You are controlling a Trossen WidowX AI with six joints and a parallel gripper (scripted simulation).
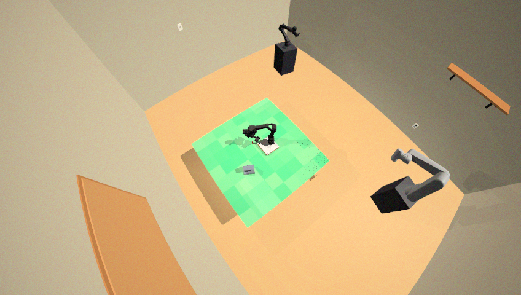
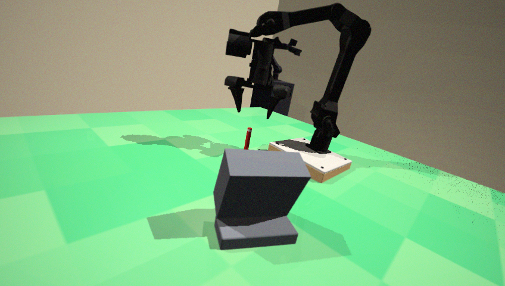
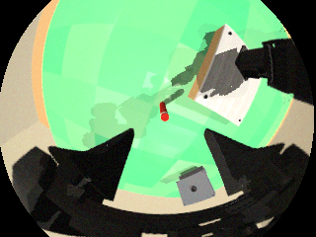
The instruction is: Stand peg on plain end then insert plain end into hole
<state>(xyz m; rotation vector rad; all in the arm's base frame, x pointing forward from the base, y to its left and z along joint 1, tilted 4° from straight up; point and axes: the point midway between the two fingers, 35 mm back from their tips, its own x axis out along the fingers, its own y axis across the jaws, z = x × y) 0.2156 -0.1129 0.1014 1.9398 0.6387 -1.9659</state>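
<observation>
My gripper tip is now 60 mm above the red peg. Round my gripper tip: sloped panel: 290 mm to the left, 200 mm ahead, 40 mm below.
</observation>
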